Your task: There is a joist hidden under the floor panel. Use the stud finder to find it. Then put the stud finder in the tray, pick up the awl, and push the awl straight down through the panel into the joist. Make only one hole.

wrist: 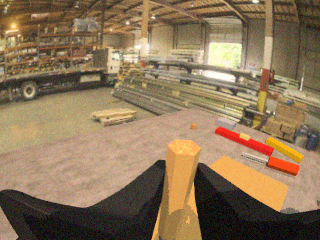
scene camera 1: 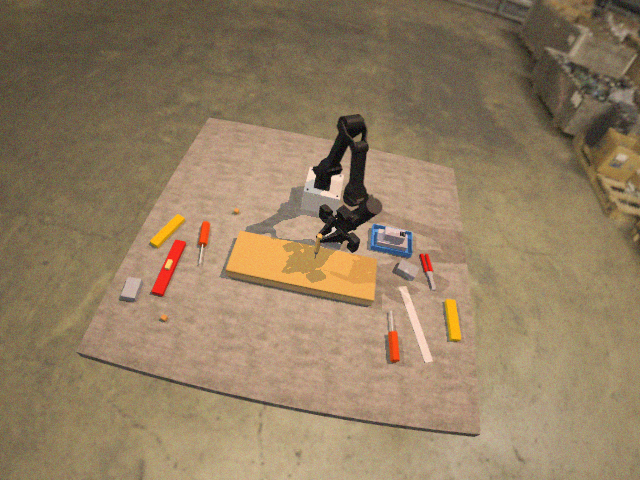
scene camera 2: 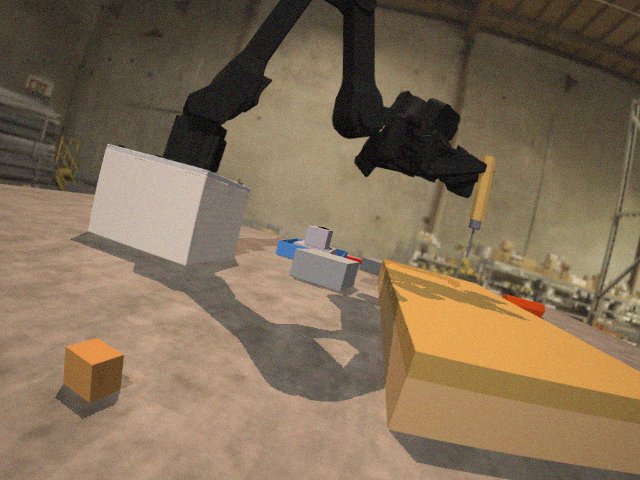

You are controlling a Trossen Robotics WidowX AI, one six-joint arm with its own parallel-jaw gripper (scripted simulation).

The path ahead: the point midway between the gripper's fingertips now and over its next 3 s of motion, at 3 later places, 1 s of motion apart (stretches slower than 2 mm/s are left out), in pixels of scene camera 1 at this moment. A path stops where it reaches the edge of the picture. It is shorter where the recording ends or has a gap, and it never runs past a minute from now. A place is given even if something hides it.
My gripper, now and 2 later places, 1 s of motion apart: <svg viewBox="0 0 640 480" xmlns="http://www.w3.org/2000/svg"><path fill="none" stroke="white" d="M318 239L317 242L315 248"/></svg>
